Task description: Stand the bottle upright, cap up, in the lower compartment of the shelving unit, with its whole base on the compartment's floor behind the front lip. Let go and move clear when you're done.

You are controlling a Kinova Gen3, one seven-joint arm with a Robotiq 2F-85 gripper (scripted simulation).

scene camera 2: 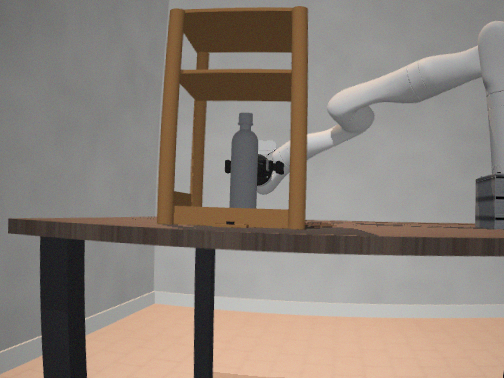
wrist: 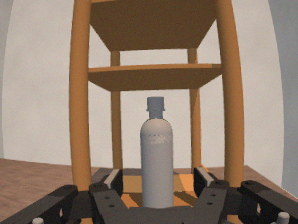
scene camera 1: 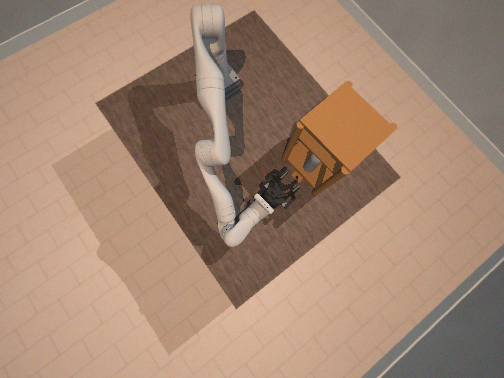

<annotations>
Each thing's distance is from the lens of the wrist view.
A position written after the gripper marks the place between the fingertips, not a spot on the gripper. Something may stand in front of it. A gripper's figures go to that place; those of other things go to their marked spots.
gripper [wrist: 158, 179]: 0.16 m
grey bottle [wrist: 156, 135]: 0.25 m
</annotations>
